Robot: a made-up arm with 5 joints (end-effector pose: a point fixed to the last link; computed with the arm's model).
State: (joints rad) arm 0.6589 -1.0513 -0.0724 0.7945 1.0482
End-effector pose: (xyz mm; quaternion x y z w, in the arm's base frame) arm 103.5 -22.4 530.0 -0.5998 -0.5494 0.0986 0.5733
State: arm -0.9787 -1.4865 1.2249 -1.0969 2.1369
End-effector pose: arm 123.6 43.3 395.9 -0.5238 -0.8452 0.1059 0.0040
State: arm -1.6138 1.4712 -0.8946 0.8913 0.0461
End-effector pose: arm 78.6 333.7 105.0 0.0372 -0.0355 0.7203 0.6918
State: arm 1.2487 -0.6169 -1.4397 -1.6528 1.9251
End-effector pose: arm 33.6 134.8 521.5 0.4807 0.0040 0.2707 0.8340
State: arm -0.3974 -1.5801 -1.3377 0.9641 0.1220
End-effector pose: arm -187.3 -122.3 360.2 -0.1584 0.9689 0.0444 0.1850
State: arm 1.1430 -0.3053 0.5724 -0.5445 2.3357
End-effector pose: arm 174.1 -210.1 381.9 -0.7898 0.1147 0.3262 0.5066
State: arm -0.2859 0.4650 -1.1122 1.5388 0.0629
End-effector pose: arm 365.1 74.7 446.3 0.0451 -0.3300 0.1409 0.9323
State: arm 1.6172 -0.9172 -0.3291 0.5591 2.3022
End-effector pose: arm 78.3 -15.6 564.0 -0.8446 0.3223 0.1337 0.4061
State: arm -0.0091 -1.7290 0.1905 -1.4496 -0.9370
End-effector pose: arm -77.9 -8.5 443.6 -0.3623 0.6672 -0.3053 0.5748
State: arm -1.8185 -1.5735 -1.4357 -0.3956 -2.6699
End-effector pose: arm 172.7 -314.4 296.0 -0.4661 -0.3908 -0.3453 0.7147
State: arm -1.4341 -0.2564 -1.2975 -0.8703 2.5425
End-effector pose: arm 92.1 -6.7 605.1 -0.4601 -0.7855 -0.3823 0.1586
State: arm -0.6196 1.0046 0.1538 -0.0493 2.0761
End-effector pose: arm 310.2 151.3 114.1 -0.1481 -0.1744 0.9439 0.2383
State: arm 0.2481 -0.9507 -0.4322 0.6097 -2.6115
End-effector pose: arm 71.7 -3.6 568.3 0.8609 -0.3287 -0.3857 0.0452
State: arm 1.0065 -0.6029 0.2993 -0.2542 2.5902
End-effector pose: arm 172.5 -149.7 478.1 -0.8565 0.1765 0.3368 0.3491
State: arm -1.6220 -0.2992 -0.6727 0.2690 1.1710
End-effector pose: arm 85.6 145.1 578.9 0.2243 -0.8791 0.4122 0.0830
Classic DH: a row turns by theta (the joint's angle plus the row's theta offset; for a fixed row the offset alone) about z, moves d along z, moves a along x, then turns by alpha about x. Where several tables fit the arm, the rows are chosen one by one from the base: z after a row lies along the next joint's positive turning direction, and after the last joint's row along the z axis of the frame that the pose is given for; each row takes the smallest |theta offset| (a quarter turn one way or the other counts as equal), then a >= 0, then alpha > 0; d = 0 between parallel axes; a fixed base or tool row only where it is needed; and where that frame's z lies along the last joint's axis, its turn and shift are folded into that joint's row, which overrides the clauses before.
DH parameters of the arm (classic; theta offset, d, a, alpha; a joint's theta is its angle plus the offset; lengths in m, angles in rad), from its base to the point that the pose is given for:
base (fixed): 0 0 0.086 3.1416
joint 1: 0 -0.255 0.032 1.5708
joint 2: -1.3274 0 0.1535 0
joint 3: 1.286 0 0.1691 0
joint 4: -1.5294 -0.007 0 1.5708
joint 5: -0.0487 -0.042 0 0

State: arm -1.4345 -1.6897 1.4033 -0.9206 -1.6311
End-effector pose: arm 100.4 53.3 367.8 0.9834 -0.0134 -0.0221 0.1795
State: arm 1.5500 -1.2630 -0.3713 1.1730 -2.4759
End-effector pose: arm 77.4 78.7 522.3 -0.3980 0.7511 0.4704 0.2369
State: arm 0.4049 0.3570 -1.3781 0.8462 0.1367
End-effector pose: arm 306.0 -101.9 536.7 -0.1869 -0.7430 -0.1014 0.6346
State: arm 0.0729 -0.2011 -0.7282 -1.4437 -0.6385
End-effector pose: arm 189.0 -14.5 577.1 -0.2783 0.8775 -0.1448 0.3626
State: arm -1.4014 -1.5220 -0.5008 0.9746 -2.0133
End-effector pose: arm 63.5 -172.8 484.5 0.9536 0.1548 -0.0838 0.2444
